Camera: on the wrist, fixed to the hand. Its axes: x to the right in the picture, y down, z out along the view.
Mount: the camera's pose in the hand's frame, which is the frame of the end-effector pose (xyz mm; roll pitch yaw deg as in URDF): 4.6 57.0 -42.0 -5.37 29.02 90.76
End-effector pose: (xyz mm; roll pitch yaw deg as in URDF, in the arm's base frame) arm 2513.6 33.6 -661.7 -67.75 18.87 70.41
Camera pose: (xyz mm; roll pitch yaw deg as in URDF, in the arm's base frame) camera 2523.9 11.0 -728.2 102.72 69.36 -90.04
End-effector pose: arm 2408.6 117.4 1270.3 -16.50 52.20 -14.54
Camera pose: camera 2378.9 169.2 1232.1 55.89 25.35 114.63
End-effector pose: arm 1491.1 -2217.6 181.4 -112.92 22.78 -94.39
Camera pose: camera 1431.1 -2203.2 146.3 145.79 34.32 158.04
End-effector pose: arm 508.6 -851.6 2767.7 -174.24 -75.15 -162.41
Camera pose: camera 522.3 -783.3 2781.4 -109.41 -5.16 84.87
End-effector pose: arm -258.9 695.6 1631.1 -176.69 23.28 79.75
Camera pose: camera -197.0 704.2 1664.8 149.00 -23.77 -0.13
